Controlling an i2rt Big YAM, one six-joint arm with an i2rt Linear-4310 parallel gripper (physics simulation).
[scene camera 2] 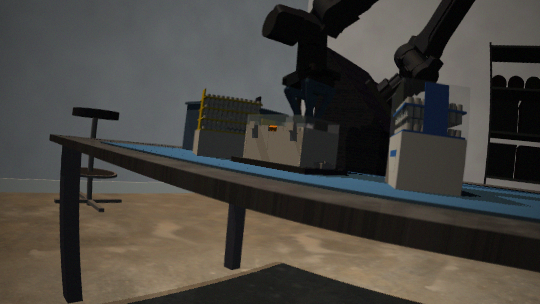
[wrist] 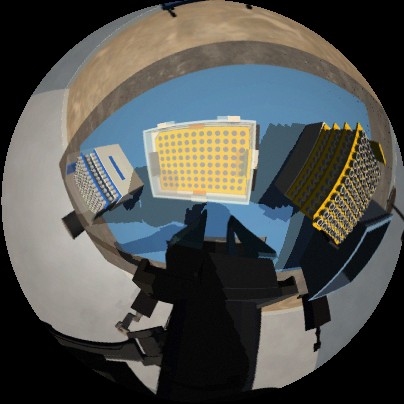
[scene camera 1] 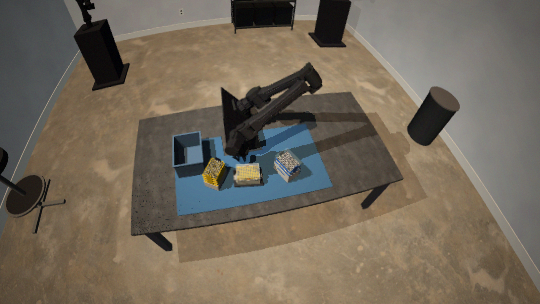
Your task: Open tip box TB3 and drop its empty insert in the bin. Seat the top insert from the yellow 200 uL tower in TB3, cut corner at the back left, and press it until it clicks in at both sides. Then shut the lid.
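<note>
Tip box TB3 [scene camera 1: 248, 181] [scene camera 2: 272, 145] stands on the mat with its clear lid down. Its yellow insert [wrist: 202, 160] shows through the lid, with no tips in its holes. My gripper [scene camera 2: 308, 113] [wrist: 217, 215] is partly open and empty, pointing down by the box's rear side in the second scene view. In the wrist view its fingertips stand apart just beyond the lid's near edge. The yellow tower [scene camera 1: 214, 172] [scene camera 2: 227, 114] [wrist: 345, 185] has stacked inserts full of tips. The blue-grey bin [scene camera 1: 189, 171] [scene camera 2: 190, 125] stands behind and left of the tower in the first scene view.
A tower with blue inserts [scene camera 1: 287, 165] [scene camera 2: 427, 162] [wrist: 117, 170] stands on the other side of the box. The blue mat [scene camera 1: 200, 202] [wrist: 200, 92] lies under the boxes. A dark upright panel [scene camera 1: 229, 117] stands behind my gripper, beside the arm.
</note>
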